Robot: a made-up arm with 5 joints.
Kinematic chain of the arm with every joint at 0, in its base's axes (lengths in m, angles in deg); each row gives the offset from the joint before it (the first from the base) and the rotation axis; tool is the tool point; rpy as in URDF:
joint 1: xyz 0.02 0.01 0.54 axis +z
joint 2: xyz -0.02 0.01 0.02 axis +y
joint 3: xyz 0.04 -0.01 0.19 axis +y
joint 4: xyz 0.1 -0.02 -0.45 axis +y
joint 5: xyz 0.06 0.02 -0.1 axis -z
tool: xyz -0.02 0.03 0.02 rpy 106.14 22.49 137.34
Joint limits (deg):
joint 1: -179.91..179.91
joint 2: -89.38..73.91
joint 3: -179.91..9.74
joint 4: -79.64..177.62
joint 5: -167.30..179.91
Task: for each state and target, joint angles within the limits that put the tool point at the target. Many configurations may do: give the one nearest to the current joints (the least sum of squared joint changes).
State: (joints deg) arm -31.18 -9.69 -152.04 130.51 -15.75
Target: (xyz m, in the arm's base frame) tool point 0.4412 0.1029 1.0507
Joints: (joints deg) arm 8.55 18.06 -148.57 97.49 -2.11
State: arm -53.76 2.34 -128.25 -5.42 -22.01
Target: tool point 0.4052 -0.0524 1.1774
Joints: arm -13.21 15.24 -145.66 4.20 -7.11
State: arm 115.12 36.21 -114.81 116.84 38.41
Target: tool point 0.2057 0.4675 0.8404
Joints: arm 63.72 12.87 -116.46 130.83 34.58
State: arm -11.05 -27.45 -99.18 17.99 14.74
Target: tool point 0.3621 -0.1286 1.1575
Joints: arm -27.50 -10.44 -112.99 16.85 19.87
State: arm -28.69 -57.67 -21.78 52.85 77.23
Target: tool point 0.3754 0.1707 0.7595
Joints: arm 20.26 -65.14 -24.68 53.50 73.52
